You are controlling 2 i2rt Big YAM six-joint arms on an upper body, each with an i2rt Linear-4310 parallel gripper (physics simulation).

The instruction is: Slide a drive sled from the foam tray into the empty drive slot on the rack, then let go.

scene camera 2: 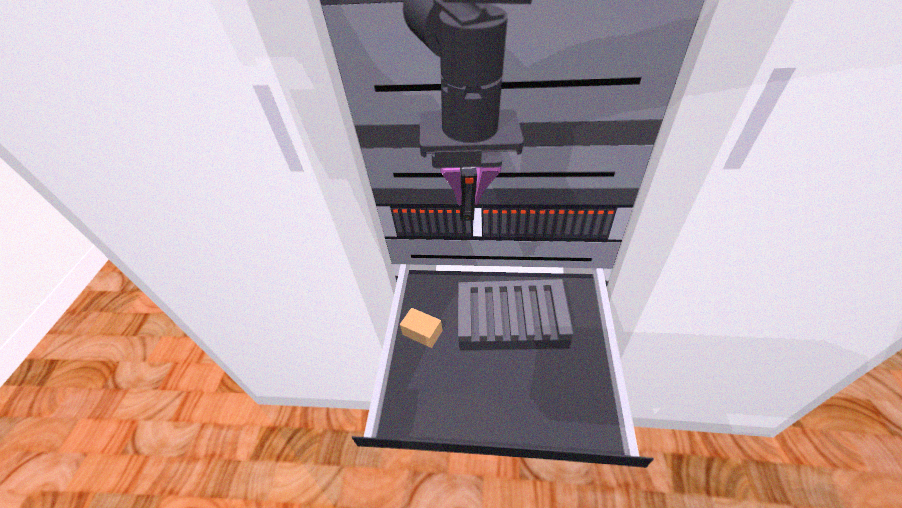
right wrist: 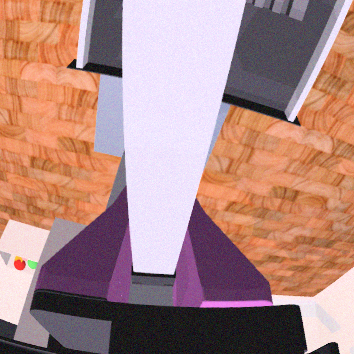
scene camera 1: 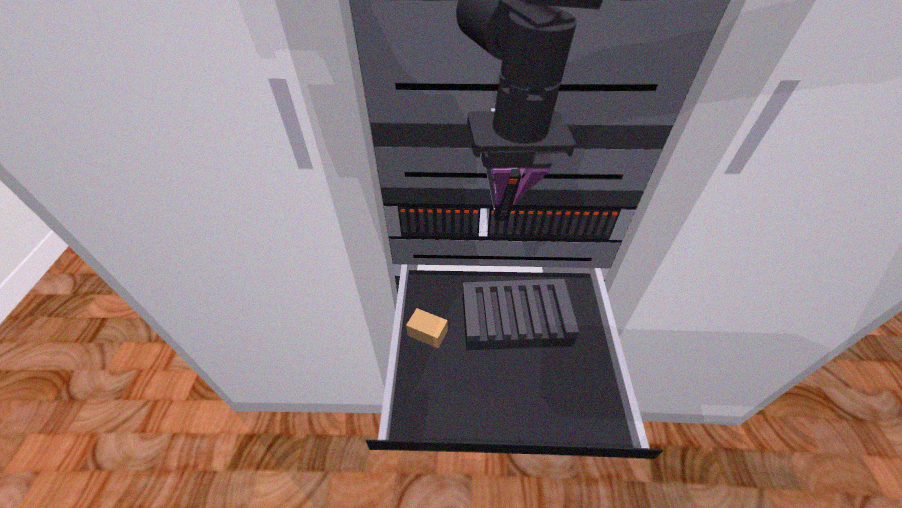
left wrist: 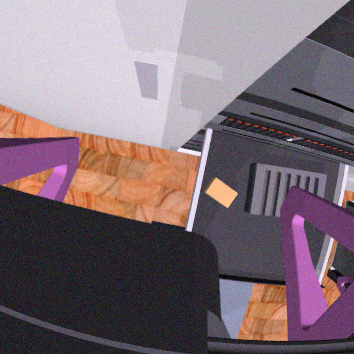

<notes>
My left gripper (left wrist: 185, 174) is open and holds nothing. My right gripper (scene camera 2: 467, 201) holds a drive sled (scene camera 1: 502, 212), which touches nothing else. A foam tray (scene camera 2: 530, 314) rests on a pull-out shelf (scene camera 2: 631, 458). An orange block (scene camera 1: 423, 326) sits on the pull-out shelf. Further things: a white cabinet door (scene camera 1: 155, 140).
The drive sled also shows in scene camera 2 (scene camera 2: 468, 175) and in the right wrist view (right wrist: 174, 67). The foam tray is seen too in scene camera 1 (scene camera 1: 515, 314) and in the left wrist view (left wrist: 267, 186). The orange block is seen too in scene camera 2 (scene camera 2: 423, 328). The right wrist view does not show the orange block: it is out of frame.
</notes>
